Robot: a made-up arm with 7 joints.
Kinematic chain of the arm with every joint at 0, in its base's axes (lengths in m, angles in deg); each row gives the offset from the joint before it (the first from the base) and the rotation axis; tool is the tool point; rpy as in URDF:
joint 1: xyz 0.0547 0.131 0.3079 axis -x
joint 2: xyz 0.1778 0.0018 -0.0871 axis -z
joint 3: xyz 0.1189 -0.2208 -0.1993 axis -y
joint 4: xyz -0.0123 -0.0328 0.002 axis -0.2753 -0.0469 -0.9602
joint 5: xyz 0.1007 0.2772 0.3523 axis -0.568 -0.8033 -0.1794
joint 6: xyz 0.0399 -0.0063 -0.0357 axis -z
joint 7: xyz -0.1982 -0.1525 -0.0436 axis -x
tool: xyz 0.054 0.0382 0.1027 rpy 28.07 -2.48 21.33
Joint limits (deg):
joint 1: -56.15..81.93
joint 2: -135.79..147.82
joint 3: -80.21..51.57
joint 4: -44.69..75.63
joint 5: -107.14..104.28
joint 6: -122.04..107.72
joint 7: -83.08..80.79
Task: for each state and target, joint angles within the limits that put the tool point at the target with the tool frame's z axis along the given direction. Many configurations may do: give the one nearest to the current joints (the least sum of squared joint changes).
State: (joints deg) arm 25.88 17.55 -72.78 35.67 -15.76 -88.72 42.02
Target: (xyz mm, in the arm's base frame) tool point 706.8 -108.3 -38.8 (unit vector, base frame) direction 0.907 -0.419 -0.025
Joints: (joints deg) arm 3.06 -1.64 -60.38 41.39 -31.27 -75.54 7.32
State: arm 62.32 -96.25 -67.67 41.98 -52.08 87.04 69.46
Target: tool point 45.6 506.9 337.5 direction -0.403 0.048 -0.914
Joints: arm 9.34 -100.12 -43.76 -12.97 -78.86 83.39 80.79
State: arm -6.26 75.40 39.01 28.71 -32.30 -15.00 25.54
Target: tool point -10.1 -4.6 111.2 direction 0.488 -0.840 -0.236
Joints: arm -41.14 110.40 -2.78 63.50 7.08 -30.18 71.01
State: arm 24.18 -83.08 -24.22 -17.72 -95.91 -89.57 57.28
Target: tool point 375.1 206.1 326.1 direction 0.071 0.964 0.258
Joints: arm 2.10 -86.16 -20.70 -41.49 -93.05 -62.84 70.91
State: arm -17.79 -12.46 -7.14 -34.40 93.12 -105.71 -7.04
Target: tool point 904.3 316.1 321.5 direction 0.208 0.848 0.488
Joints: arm -10.69 -11.06 -59.35 -16.55 82.84 -119.86 -27.76
